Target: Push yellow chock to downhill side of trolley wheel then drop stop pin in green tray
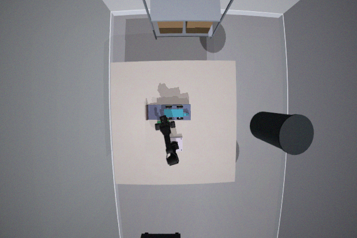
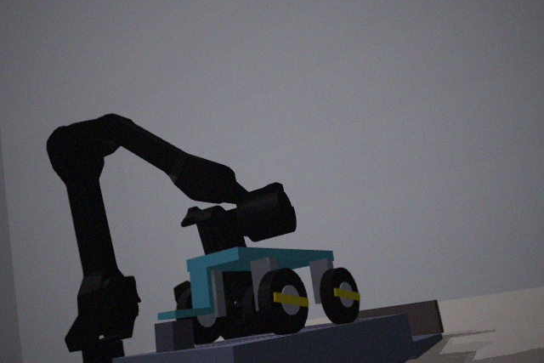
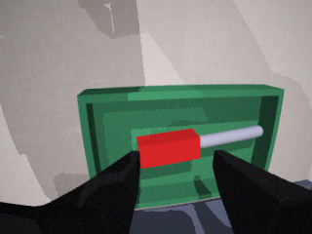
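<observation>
My gripper tip is now 20 mm to the right of the red-headed stop pin and 10 mm above it. Also, from my gripper tip: blue-grey ramp 130 mm ahead, 80 mm to the right, 20 mm above; then green tray 30 mm below, 10 mm to the left; then yellow chock 60 mm ahead, 60 mm above.
</observation>
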